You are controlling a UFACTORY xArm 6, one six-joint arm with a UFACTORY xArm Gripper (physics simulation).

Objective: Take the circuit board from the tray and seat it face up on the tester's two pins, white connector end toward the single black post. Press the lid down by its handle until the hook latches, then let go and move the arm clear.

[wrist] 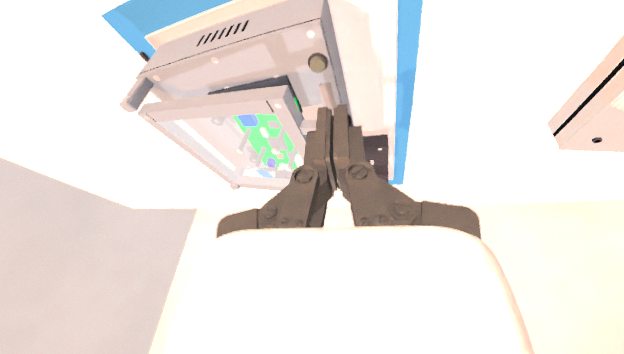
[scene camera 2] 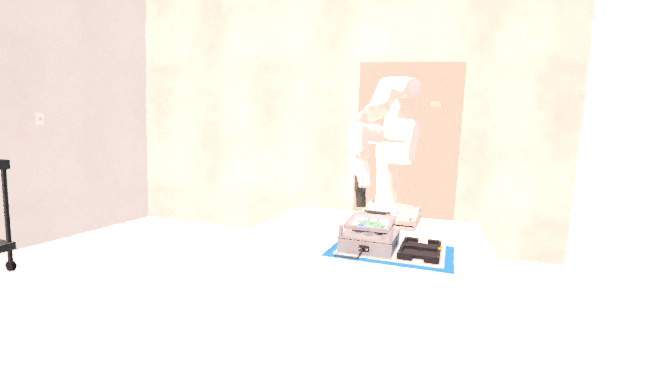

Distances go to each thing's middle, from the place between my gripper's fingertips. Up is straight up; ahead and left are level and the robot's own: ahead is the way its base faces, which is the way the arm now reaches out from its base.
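Tester lid [wrist: 256, 138]: my hand is 30 mm above it, 70 mm to the right of it and 80 mm short of it.
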